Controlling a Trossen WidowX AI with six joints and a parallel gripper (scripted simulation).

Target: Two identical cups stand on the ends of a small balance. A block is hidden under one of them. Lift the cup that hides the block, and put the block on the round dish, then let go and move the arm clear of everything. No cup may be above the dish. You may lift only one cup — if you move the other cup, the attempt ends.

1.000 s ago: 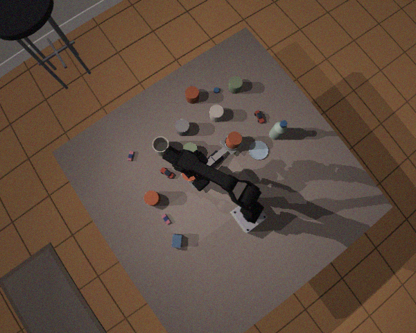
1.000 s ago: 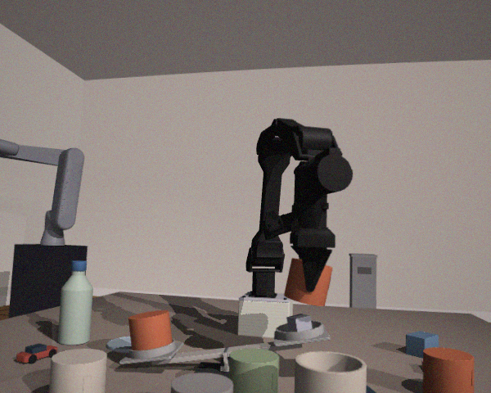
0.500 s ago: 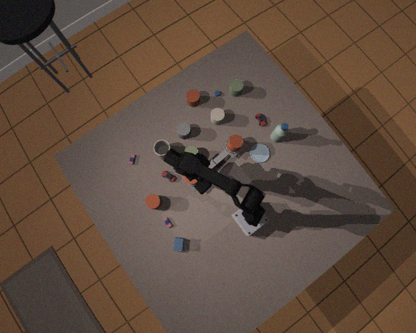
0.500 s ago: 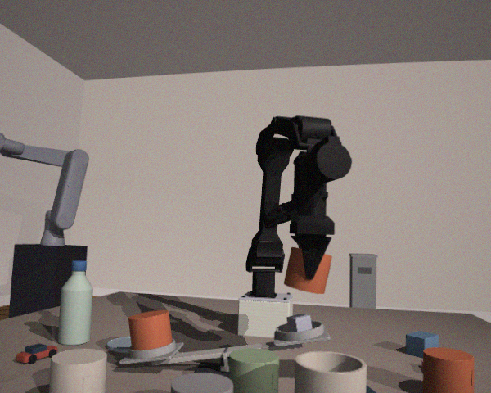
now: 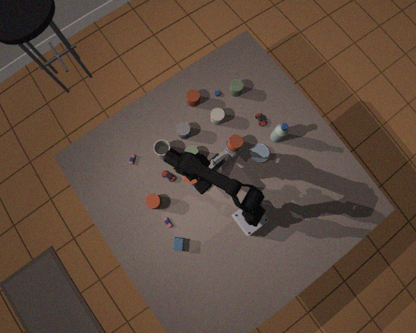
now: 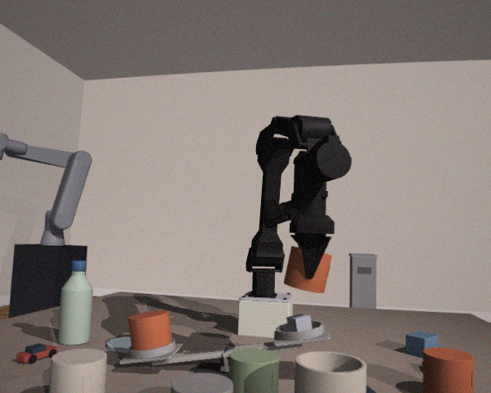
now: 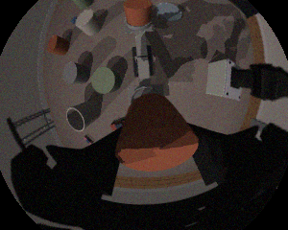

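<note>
Right now my gripper tip is 8 cm above the grey block and 1 cm to the left of it. Also, from my gripper tip: cream cup 28 cm to the right, 21 cm ahead, 13 cm below; then grey cup 23 cm ahead, 13 cm below, 10 cm to the right; then pale blue round dish 36 cm to the right, 17 cm below, 9 cm behind.
</note>
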